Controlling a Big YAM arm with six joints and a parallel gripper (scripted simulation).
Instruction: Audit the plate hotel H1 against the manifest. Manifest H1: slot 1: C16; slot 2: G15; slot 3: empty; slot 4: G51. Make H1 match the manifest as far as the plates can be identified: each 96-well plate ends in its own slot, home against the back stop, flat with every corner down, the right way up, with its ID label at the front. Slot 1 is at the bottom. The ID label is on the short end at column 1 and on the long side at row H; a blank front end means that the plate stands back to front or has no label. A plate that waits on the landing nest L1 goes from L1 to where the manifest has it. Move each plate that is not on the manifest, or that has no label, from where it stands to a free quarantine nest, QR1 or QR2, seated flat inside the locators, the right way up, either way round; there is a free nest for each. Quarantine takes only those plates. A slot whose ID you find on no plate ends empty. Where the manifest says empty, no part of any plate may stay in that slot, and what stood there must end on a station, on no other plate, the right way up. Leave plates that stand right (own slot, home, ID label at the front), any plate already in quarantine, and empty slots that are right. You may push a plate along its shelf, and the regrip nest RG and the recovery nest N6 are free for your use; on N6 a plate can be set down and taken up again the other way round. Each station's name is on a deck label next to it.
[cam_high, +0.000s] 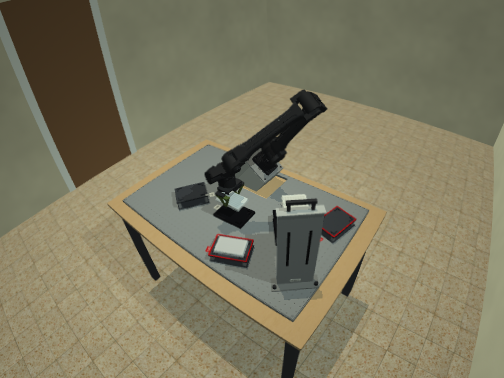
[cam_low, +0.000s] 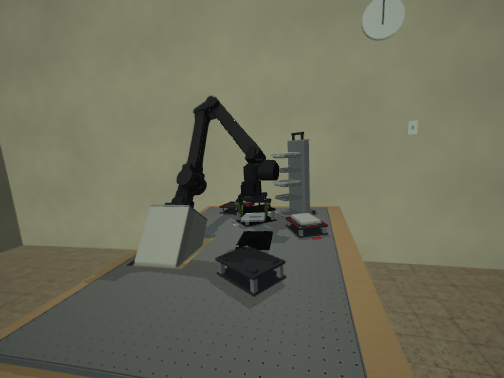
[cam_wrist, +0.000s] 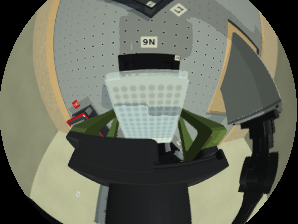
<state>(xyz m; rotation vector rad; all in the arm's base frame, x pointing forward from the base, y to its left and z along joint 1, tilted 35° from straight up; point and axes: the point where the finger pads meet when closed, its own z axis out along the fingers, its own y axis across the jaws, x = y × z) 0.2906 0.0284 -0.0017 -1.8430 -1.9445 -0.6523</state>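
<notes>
Now: hand 90 mm above the black recovery nest N6. The rest, counted from my hand: N6 deck label: 10 mm ahead, 100 mm to the right, 90 mm below; grey plate hotel H1: 150 mm ahead, 440 mm to the left, 90 mm above; red-rimmed quarantine nest: 190 mm ahead, 150 mm to the left, 60 mm below.
</notes>
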